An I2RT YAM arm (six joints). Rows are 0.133 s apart.
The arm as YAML. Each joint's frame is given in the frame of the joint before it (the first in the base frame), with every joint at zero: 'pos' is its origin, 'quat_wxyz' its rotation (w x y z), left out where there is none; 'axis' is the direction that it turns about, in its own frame. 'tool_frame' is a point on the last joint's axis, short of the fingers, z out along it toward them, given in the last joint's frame.
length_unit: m
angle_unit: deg
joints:
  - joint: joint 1
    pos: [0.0, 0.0, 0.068]
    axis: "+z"
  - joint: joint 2
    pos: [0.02, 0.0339, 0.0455]
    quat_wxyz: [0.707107, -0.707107, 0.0, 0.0]
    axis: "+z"
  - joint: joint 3
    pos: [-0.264, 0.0, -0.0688]
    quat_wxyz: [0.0, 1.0, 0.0, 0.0]
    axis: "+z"
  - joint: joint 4
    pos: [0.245, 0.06, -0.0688]
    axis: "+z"
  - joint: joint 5
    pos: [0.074, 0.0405, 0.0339]
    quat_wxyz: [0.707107, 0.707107, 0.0, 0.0]
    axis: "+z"
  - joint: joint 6
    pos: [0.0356, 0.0, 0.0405]
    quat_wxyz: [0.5, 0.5, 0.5, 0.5]
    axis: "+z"
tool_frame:
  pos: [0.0, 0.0, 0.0]
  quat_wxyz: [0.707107, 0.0, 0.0, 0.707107]
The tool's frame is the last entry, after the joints.
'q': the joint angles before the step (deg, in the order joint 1, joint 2, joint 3, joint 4, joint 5, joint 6). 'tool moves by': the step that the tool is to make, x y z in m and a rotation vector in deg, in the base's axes. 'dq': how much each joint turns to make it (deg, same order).
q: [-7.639, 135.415, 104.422, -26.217, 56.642, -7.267]
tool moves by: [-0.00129, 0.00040, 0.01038, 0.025, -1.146, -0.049]
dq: [0.022, -1.290, 0.000, -0.393, -0.109, 0.283]
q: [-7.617, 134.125, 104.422, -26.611, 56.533, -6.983]
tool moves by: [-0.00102, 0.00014, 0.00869, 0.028, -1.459, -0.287]
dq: [0.000, -1.049, 0.022, -0.175, -0.022, 0.655]
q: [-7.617, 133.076, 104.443, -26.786, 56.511, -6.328]
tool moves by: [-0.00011, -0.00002, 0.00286, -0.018, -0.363, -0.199]
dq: [0.000, -0.218, 0.264, -0.393, 0.088, 0.328]
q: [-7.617, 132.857, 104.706, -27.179, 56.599, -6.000]
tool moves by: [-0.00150, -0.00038, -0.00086, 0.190, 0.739, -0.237]
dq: [-0.066, 0.000, 0.021, -1.071, 0.022, 0.349]
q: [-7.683, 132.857, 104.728, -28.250, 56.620, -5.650]
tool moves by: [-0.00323, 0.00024, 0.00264, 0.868, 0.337, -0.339]
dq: [-0.044, -0.566, 0.001, -2.056, -0.524, 1.246]
